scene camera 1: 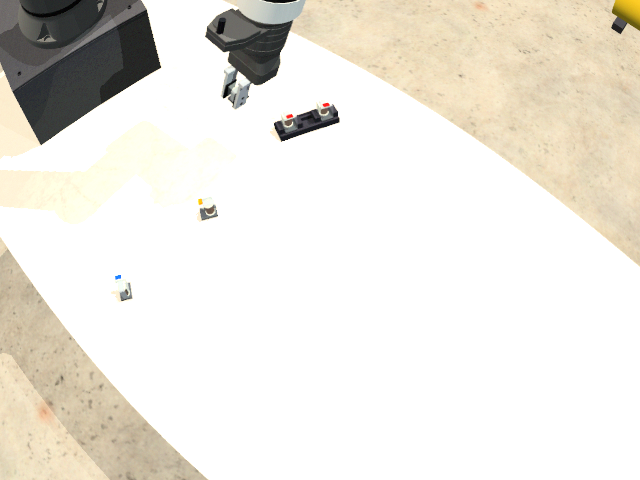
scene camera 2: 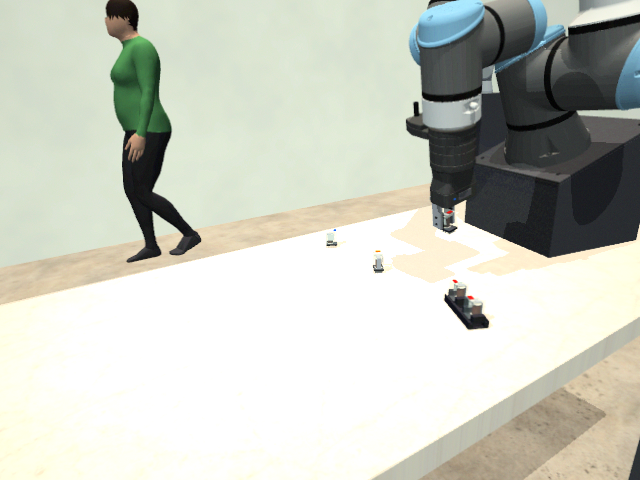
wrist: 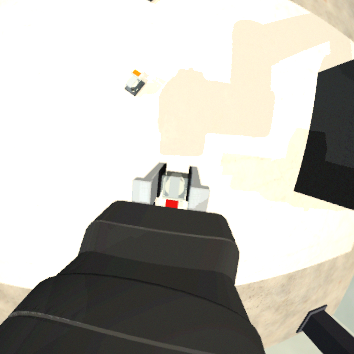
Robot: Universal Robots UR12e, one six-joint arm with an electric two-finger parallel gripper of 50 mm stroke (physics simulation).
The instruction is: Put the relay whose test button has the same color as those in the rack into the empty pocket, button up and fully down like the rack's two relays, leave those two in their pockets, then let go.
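Seen in the pictures: gripper, fingertip midpoint: (scene camera 1: 232, 99) (scene camera 2: 443, 224) (wrist: 176, 174); arm's base, link origin: (scene camera 1: 62, 9) (scene camera 2: 546, 149).
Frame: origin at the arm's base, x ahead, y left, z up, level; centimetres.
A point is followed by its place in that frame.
My gripper (scene camera 1: 235, 93) {y 12.0, x 41.4, z -8.9 cm} (scene camera 2: 445, 219) {y 12.0, x 41.4, z -8.9 cm} (wrist: 176, 174) {y 12.0, x 41.4, z -8.9 cm} is shut on the red-button relay (scene camera 2: 448, 220) {y 14.5, x 42.6, z -7.3 cm} (wrist: 173, 192) {y 13.0, x 42.0, z -6.0 cm}, which is held upright, button up, above the table near the robot's base. In scene camera 1 the fingers mostly hide this relay. The black rack (scene camera 1: 308, 129) {y 22.2, x 46.8, z -20.6 cm} (scene camera 2: 461, 314) {y 24.7, x 47.7, z -20.2 cm} stands on the table, to the right of the gripper in scene camera 1. Two red-button relays sit upright in its end pockets: one relay (scene camera 1: 287, 121) (scene camera 2: 474, 306) and another relay (scene camera 1: 324, 109) (scene camera 2: 457, 288). The middle pocket (scene camera 1: 307, 118) {y 23.8, x 44.7, z -20.8 cm} between them is empty.
An orange-button relay (scene camera 1: 208, 208) {y 0.0, x 49.4, z -17.9 cm} (scene camera 2: 378, 261) {y 1.4, x 49.0, z -18.6 cm} (wrist: 134, 84) {y 1.3, x 47.8, z -17.2 cm} and a blue-button relay (scene camera 1: 123, 288) {y -18.4, x 51.2, z -17.2 cm} (scene camera 2: 331, 238) {y -17.5, x 50.4, z -18.9 cm} stand apart on the table (scene camera 1: 387, 310) {y 9.0, x 77.9, z -21.4 cm} (scene camera 2: 258, 361) {y 19.3, x 81.5, z -21.4 cm}. The robot's dark base block (scene camera 1: 93, 87) {y -1.7, x 10.1, z -15.8 cm} (scene camera 2: 516, 211) {y 2.1, x 10.5, z -13.4 cm} stands close to the gripper. A person (scene camera 2: 139, 87) is beyond the table.
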